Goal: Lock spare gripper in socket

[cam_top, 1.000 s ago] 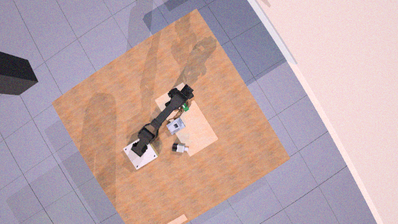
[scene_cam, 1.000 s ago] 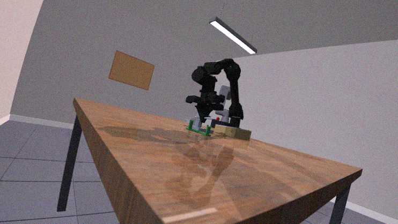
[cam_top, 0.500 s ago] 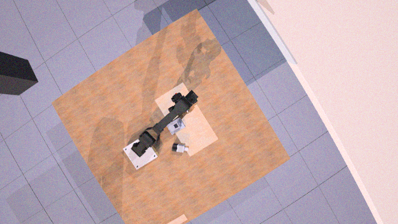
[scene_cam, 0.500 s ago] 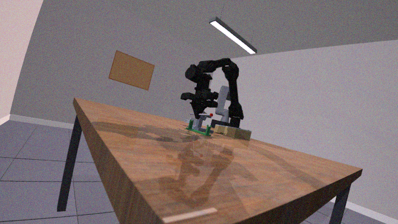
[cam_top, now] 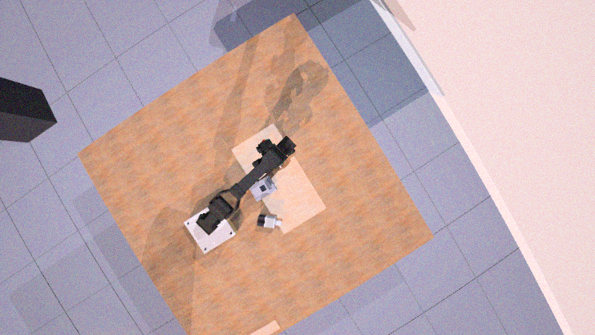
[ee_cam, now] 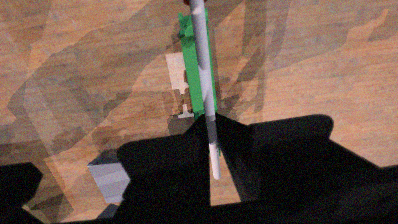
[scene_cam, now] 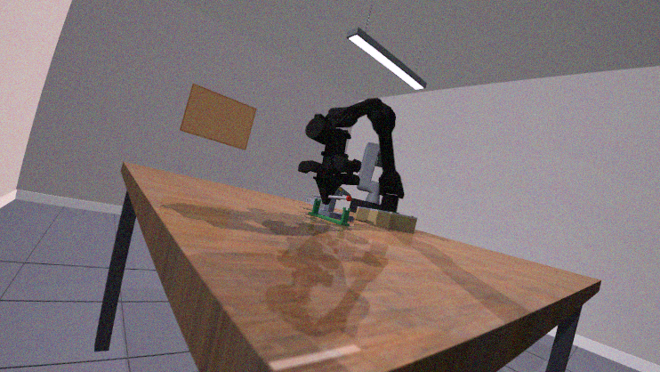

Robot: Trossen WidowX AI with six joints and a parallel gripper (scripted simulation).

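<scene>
My gripper tip is now 20 mm to the right of the green pin cradle and 10 mm above it. From my gripper tip the other things lie so: spare gripper: 170 mm behind, 250 mm to the right, 10 mm below; then socket: 120 mm behind, 100 mm to the right, 10 mm above.
</scene>
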